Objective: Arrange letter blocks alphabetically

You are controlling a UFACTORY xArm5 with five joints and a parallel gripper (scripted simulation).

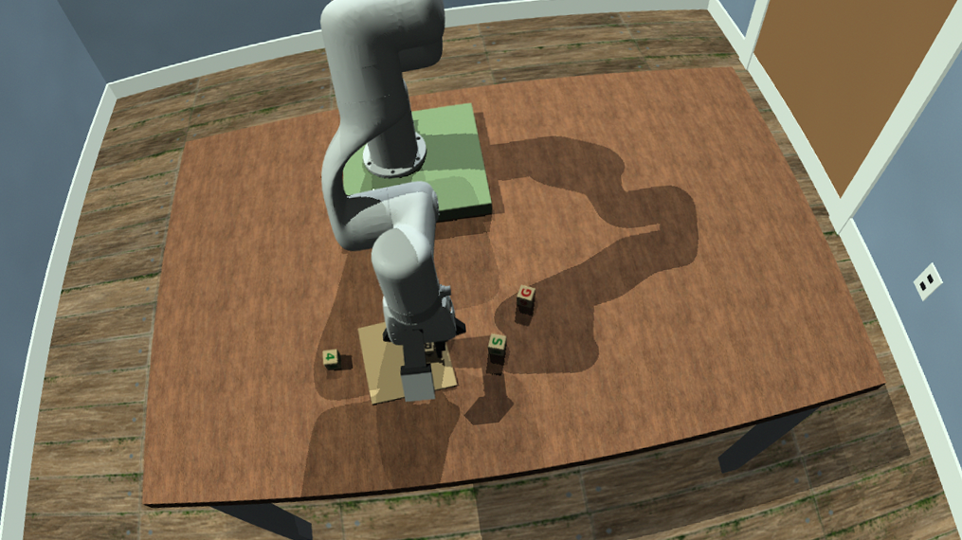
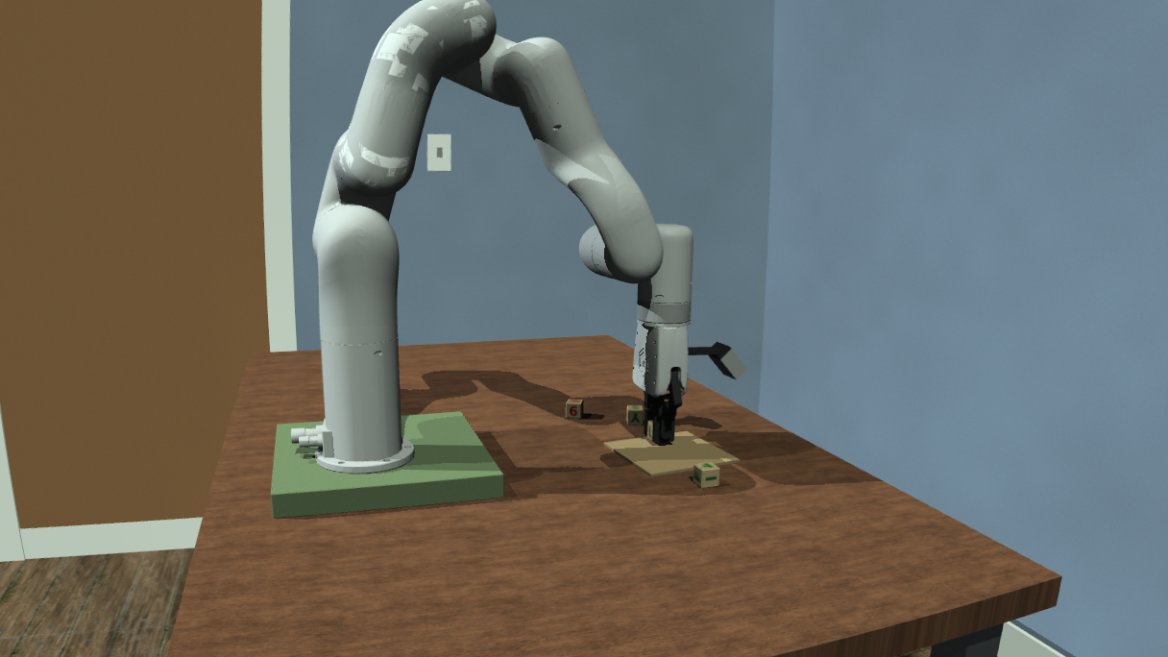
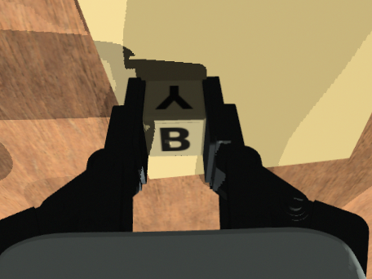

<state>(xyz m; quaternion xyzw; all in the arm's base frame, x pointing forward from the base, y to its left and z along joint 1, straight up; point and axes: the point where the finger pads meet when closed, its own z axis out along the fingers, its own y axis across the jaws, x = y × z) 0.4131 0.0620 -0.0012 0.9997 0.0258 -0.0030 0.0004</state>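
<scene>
The tan mat lies 4 cm to the right of my hand and 3 cm below it. From my hand the other things lie so: cream block: 1 cm ahead, 16 cm to the right, 2 cm below.
</scene>
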